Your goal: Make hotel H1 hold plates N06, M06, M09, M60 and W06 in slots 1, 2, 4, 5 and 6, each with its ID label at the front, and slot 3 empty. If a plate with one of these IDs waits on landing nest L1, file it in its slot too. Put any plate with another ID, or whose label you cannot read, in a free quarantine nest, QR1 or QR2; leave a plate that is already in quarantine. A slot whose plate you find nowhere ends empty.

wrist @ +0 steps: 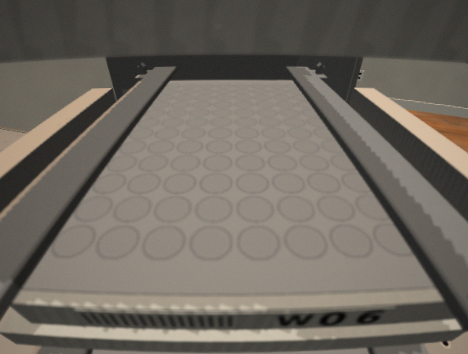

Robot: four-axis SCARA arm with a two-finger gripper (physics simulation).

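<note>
Plate W06 (215, 210) lies flat and fills the middle of the wrist view, with its round wells on top. Its barcode and the ID label W06 (330, 318) face the front at the bottom of the view. My gripper (233, 108) is shut on the plate, with one pale finger with a dark pad on each side. The grey rails hide the contact between pads and plate. The plate is inside the hotel (230, 67), whose dark back panel stands behind it. No slot number shows.
A grey rail runs along the left (95, 135) and another rail along the right (370, 145), between the fingers and the plate's visible top. A dark ribbed surface (232, 30) spans the top. Brown wooden floor (447, 131) shows at the right edge.
</note>
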